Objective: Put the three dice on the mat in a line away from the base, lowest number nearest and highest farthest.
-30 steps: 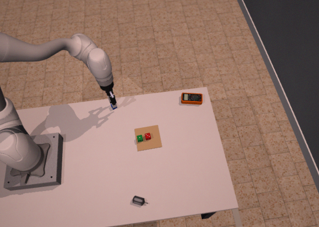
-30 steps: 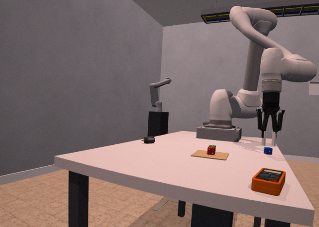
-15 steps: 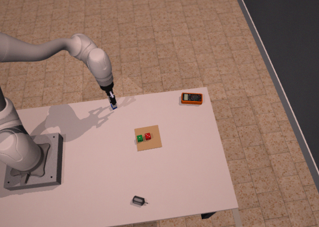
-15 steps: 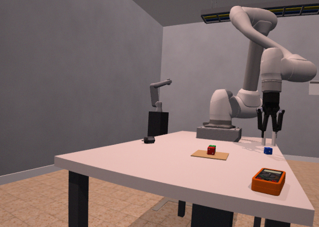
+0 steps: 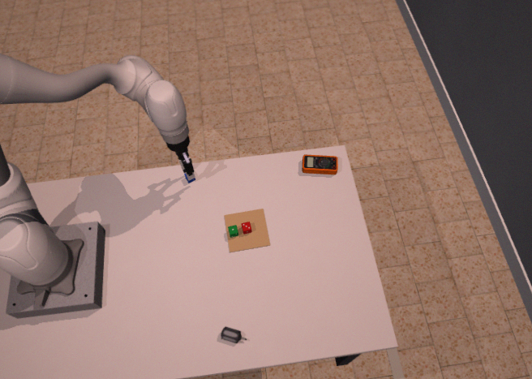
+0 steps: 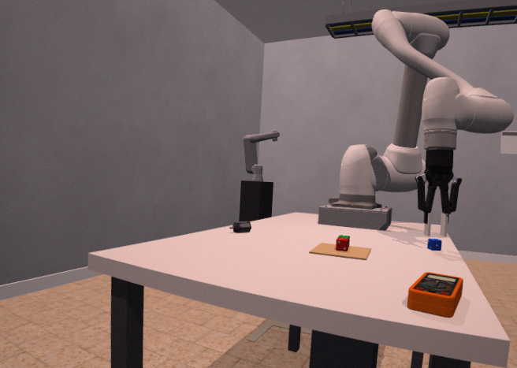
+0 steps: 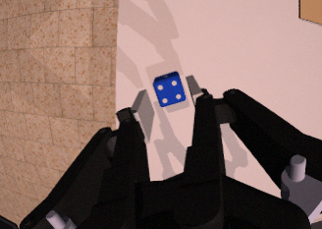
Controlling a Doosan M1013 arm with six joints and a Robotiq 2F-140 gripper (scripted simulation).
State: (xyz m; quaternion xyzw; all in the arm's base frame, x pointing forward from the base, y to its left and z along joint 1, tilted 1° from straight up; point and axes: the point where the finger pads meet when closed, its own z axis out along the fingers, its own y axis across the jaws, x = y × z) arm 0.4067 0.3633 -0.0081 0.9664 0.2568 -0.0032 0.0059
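Now: hand 6 cm above the blue die. Also, from my hand: red die: 21 cm to the right, 21 cm ahead, 5 cm below; then green die: 22 cm to the right, 17 cm ahead, 5 cm below; then tan mat: 21 cm to the right, 21 cm ahead, 7 cm below.
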